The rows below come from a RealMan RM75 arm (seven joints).
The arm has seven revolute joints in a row. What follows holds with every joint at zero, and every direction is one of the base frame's. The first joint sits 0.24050 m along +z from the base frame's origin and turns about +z. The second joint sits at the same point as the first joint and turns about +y. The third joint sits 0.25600 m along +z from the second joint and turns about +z. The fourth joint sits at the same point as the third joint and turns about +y. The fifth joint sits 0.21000 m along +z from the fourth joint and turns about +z. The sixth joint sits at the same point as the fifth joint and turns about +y. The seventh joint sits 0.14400 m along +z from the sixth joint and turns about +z. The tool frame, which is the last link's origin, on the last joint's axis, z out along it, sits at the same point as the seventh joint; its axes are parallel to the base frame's.
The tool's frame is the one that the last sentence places.
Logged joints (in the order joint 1, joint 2, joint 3, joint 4, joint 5, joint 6, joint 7), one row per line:
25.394, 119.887, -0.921, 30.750, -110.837, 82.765, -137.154
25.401, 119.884, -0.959, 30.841, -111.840, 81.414, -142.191
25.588, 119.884, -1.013, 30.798, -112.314, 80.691, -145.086
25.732, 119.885, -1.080, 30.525, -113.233, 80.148, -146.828
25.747, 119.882, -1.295, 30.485, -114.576, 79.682, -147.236
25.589, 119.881, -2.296, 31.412, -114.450, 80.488, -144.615
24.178, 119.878, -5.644, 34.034, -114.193, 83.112, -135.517
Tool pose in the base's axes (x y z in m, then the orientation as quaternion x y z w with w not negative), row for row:
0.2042, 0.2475, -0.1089, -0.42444, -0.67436, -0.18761, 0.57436
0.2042, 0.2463, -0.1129, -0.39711, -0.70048, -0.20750, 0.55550
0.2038, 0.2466, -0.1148, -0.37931, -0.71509, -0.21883, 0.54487
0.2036, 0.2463, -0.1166, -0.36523, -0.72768, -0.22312, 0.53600
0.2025, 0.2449, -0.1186, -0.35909, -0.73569, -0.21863, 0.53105
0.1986, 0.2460, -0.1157, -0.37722, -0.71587, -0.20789, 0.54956
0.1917, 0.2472, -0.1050, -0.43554, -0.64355, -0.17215, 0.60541
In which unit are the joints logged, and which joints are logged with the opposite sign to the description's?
The joints are logged in degrees. Opposite sign: joint 3, joint 6.
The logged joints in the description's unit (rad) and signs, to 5 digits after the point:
0.44321, 2.09242, 0.01607, 0.53669, -1.93447, -1.44452, -2.39379
0.44333, 2.09237, 0.01674, 0.53828, -1.95198, -1.42094, -2.48170
0.44659, 2.09237, 0.01768, 0.53753, -1.96025, -1.40832, -2.53223
0.44911, 2.09239, 0.01885, 0.53276, -1.97629, -1.39885, -2.56263
0.44937, 2.09234, 0.02260, 0.53206, -1.99973, -1.39071, -2.56975
0.44661, 2.09232, 0.04007, 0.54824, -1.99753, -1.40478, -2.52401
0.42199, 2.09227, 0.09851, 0.59401, -1.99304, -1.45058, -2.36522

